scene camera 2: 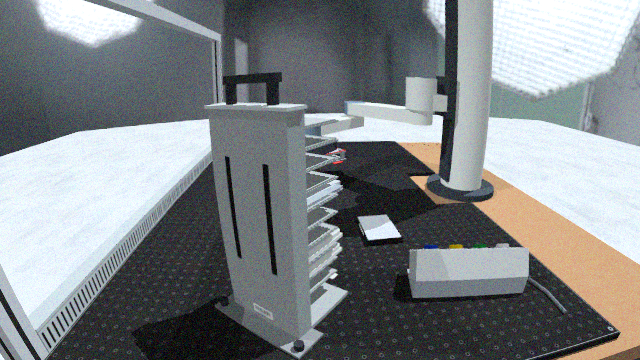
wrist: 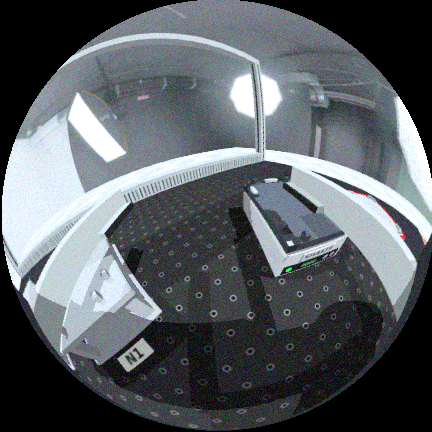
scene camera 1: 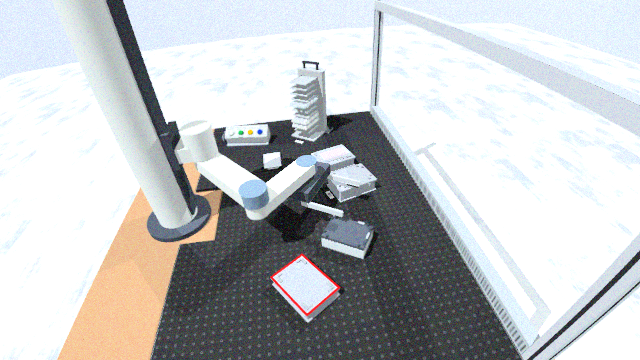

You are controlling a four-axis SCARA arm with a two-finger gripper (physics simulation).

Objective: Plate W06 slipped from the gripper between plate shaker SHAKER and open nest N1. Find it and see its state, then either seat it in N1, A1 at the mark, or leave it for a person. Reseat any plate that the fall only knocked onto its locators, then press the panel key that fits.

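Where they show: gripper, fingertip midpoint: (wrist: pixel 204 182) (scene camera 1: pixel 351 198); arm's base, link origin: (scene camera 2: pixel 459 188) (scene camera 1: pixel 180 218).
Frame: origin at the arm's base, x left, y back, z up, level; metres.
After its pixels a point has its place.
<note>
My gripper (scene camera 1: pixel 351 199) @(x -0.133, y -0.653, z 0.110 m) (wrist: pixel 204 182) @(x -0.133, y -0.653, z 0.110 m) is open, its two pale fingers wide apart with nothing between them. It hangs low beside open nest N1 (scene camera 1: pixel 364 175) @(x 0.033, y -0.743, z 0.069 m) (wrist: pixel 117 320) @(x 0.010, y -0.640, z 0.018 m). N1 is a pale block with small corner locators; no plate shows on its visible top, and the left finger in the wrist view hides part of it. The shaker SHAKER (scene camera 1: pixel 348 232) @(x -0.246, y -0.617, z 0.068 m) (wrist: pixel 300 215) @(x -0.210, y -0.592, z 0.068 m) has a dark top with no plate seen on it and a green light on its front. Plate W06 cannot be made out in these views. The button panel (scene camera 1: pixel 247 136) @(x 0.479, y -0.255, z 0.063 m) (scene camera 2: pixel 467 272) @(x 0.553, y -0.273, z 0.062 m) has white, green, yellow and blue keys.
A red-edged nest (scene camera 1: pixel 305 285) @(x -0.404, y -0.461, z 0.053 m) stands nearer scene camera 1 than SHAKER. A pinkish-topped block (scene camera 1: pixel 334 155) @(x 0.183, y -0.650, z 0.080 m) stands behind N1. A tall plate stacker (scene camera 1: pixel 321 100) @(x 0.518, y -0.648, z 0.195 m) (scene camera 2: pixel 250 200) @(x 0.582, y -0.616, z 0.225 m) stands near the panel. A low white-topped block (scene camera 1: pixel 272 160) @(x 0.283, y -0.376, z 0.027 m) (scene camera 2: pixel 380 227) @(x 0.295, y -0.371, z 0.027 m) lies near them. A framed screen (scene camera 1: pixel 425 185) @(x -0.056, y -0.965, z 0.051 m) runs along one side.
</note>
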